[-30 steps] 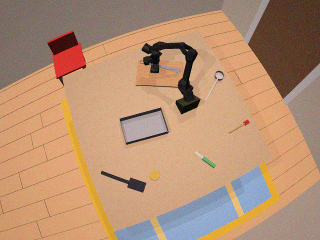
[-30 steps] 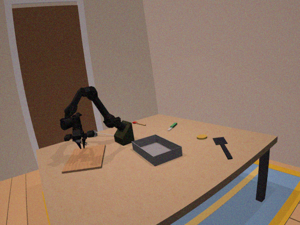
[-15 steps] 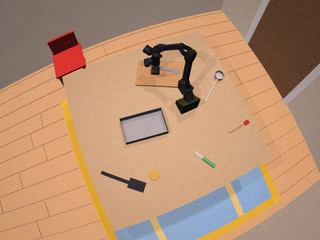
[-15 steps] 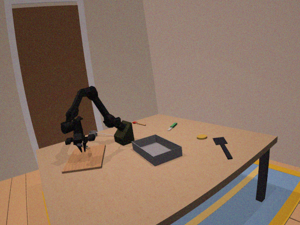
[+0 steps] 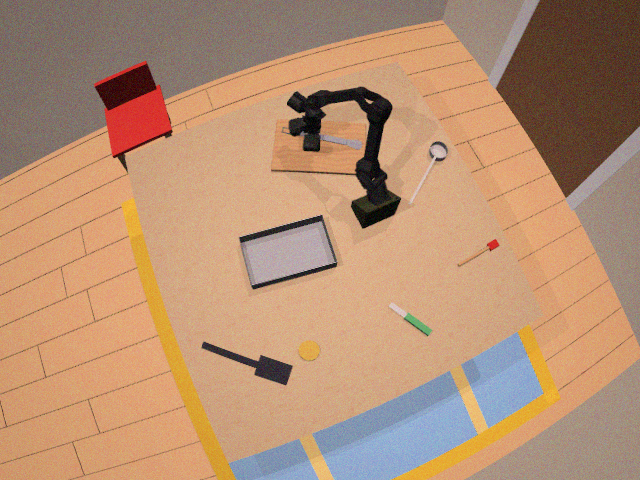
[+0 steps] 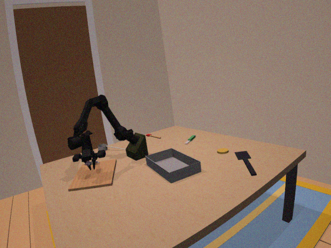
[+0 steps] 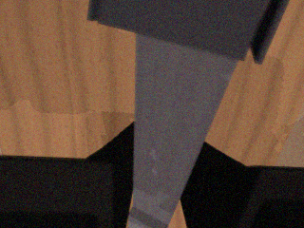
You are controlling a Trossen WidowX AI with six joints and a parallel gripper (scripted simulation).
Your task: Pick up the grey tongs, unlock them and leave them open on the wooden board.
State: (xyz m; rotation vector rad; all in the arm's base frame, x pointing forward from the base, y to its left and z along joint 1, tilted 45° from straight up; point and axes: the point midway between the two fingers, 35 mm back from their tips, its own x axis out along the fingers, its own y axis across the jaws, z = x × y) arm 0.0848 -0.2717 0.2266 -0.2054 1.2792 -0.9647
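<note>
Now: gripper tip 40 mm above the wooden board, 30 mm past it and 10 mm to the right of it. Round my gripper tip: dark roasting tin (360 mm to the left, 270 mm ahead, 20 mm below); red-tipped stick (680 mm to the left, 390 mm behind, 40 mm below); yellow disc (700 mm to the left, 360 mm ahead, 40 mm below).
</note>
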